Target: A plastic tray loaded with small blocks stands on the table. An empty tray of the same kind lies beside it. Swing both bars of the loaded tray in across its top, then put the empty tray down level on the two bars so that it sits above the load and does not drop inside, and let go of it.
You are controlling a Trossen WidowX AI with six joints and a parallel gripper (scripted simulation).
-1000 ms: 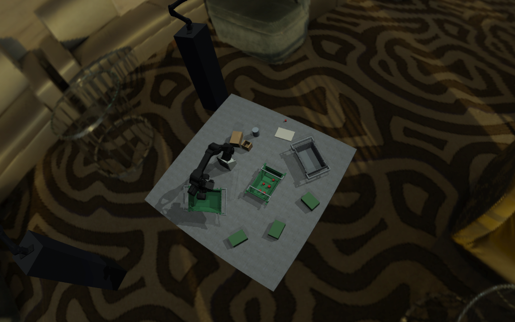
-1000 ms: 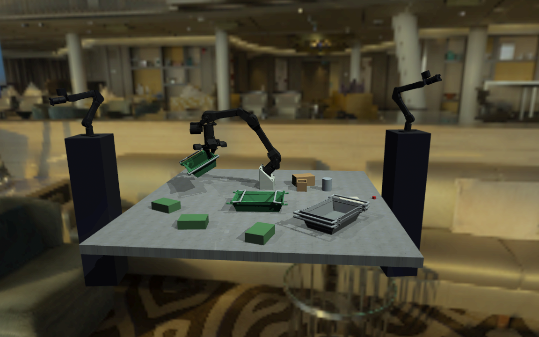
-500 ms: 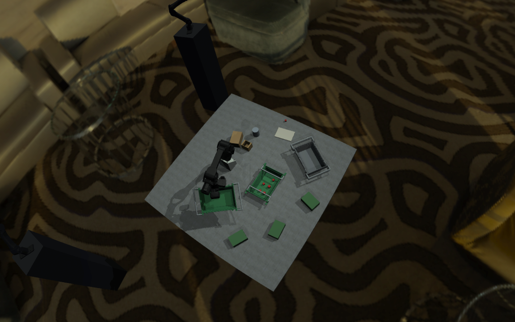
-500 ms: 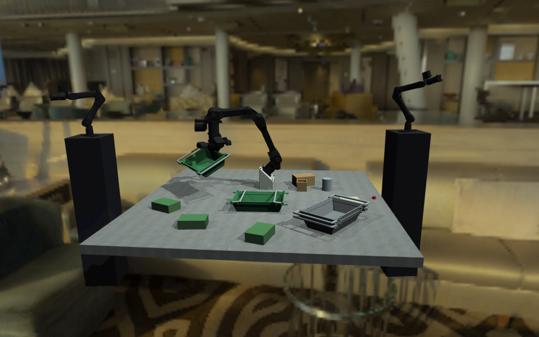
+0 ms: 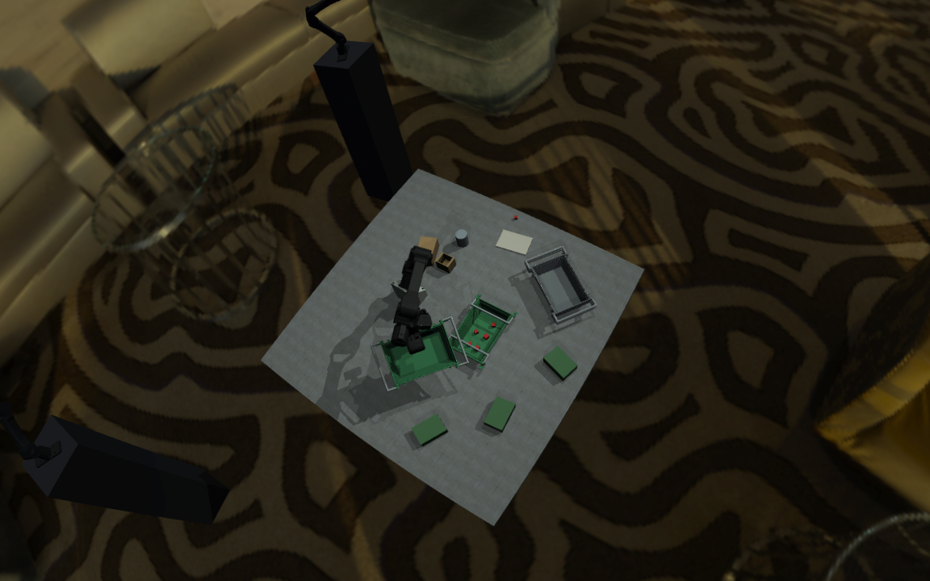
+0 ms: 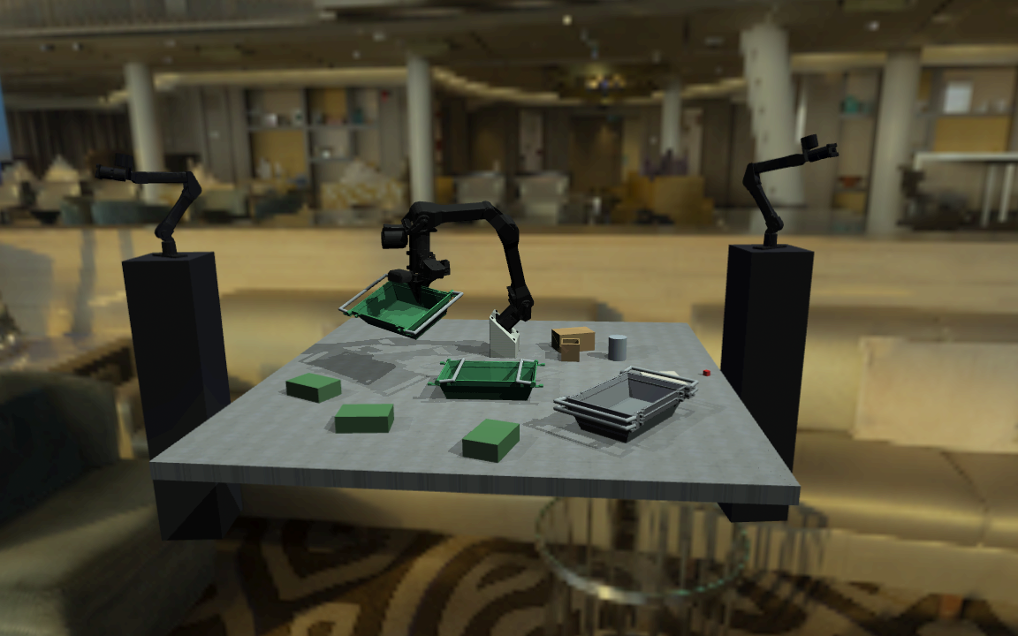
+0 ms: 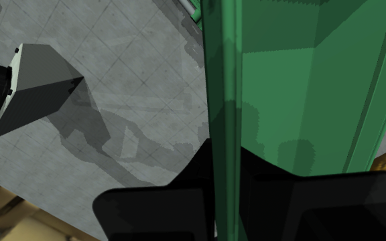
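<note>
The green tray lies 5 cm ahead of my gripper tip and 5 cm to the right of it. From my gripper tip the other things lie so: pale sheet 12 cm ahead, 68 cm to the left, 21 cm below; red block 8 cm ahead, 81 cm to the left, 20 cm below.
</note>
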